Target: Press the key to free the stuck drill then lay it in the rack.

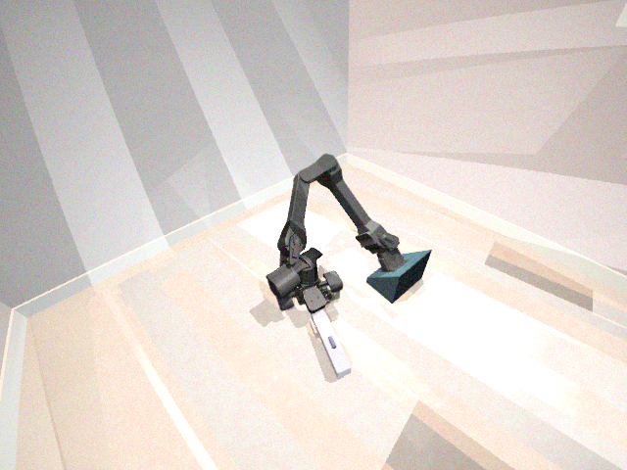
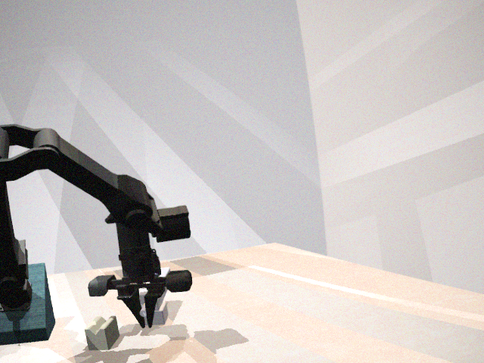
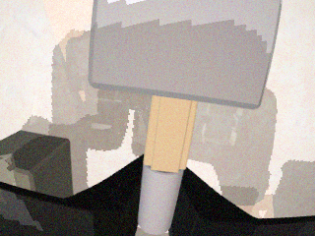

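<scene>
The drill is 10 mm ahead of my gripper tip, 50 mm to the left of it and 40 mm above it. Also, from my gripper tip: v-shaped rack (80 mm behind, 10 mm to the right); then bluish key (40 mm ahead, 150 mm to the left, 40 mm above); then housing block (30 mm ahead, 130 mm to the left, 30 mm above).
</scene>
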